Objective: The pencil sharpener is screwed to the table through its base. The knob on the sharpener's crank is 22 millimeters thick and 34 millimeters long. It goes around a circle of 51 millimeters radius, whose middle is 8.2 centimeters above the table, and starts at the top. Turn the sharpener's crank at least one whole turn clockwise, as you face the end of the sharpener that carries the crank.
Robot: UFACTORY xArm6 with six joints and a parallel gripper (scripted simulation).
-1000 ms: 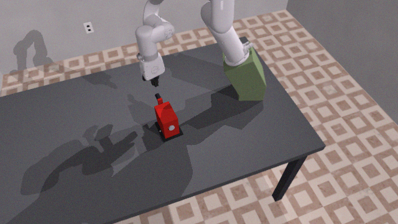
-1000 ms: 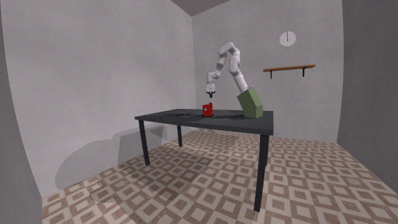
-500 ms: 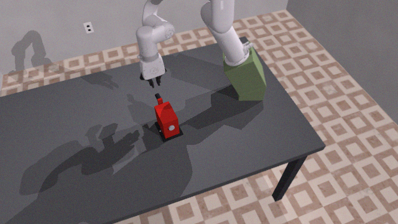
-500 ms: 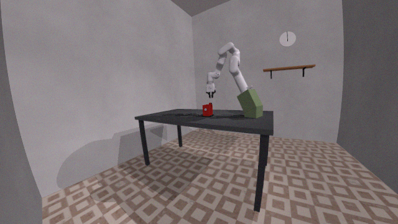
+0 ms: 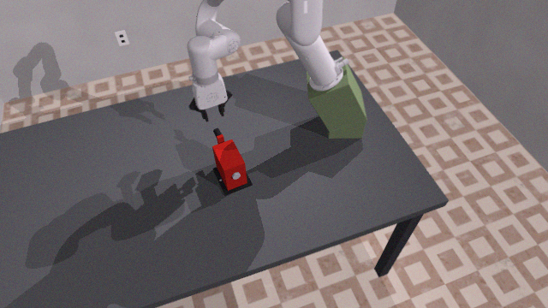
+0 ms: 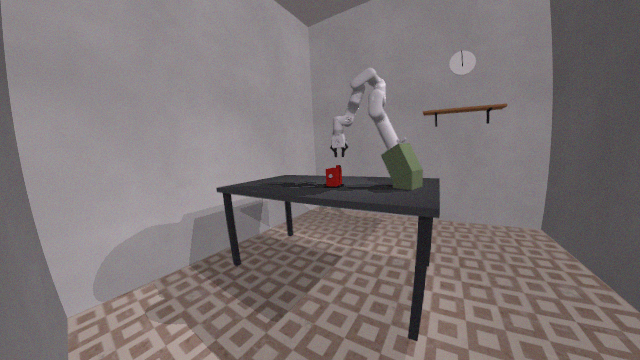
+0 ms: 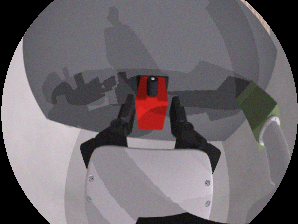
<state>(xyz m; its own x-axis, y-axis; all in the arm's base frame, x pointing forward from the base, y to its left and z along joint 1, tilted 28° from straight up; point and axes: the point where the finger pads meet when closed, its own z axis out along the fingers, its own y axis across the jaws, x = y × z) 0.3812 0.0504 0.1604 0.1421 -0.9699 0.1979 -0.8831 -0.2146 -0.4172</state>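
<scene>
The black knob lies 9 cm below my hand and 2 cm to the left of it.
</scene>
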